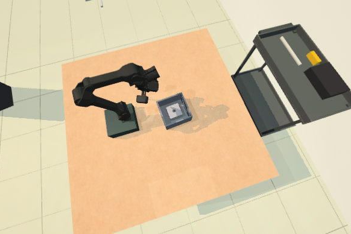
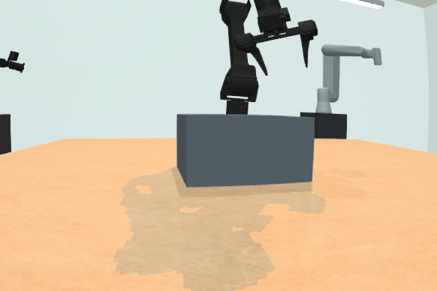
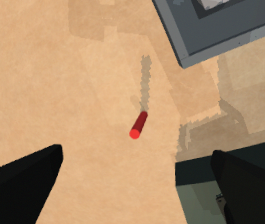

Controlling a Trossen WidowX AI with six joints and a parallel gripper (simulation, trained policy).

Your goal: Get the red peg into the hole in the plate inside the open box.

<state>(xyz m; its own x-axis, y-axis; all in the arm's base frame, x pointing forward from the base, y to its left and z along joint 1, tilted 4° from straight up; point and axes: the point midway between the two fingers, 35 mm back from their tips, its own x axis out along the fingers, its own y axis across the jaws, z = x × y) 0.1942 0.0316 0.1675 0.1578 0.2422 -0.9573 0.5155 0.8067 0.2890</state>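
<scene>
Right now my gripper tip is 15 cm above the red peg, 4 cm to the right of it and 2 cm past it. Also, from my gripper tip: grey box (17 cm below, 15 cm to the right, 11 cm ahead); then light plate (15 cm to the right, 15 cm below, 11 cm ahead).
</scene>
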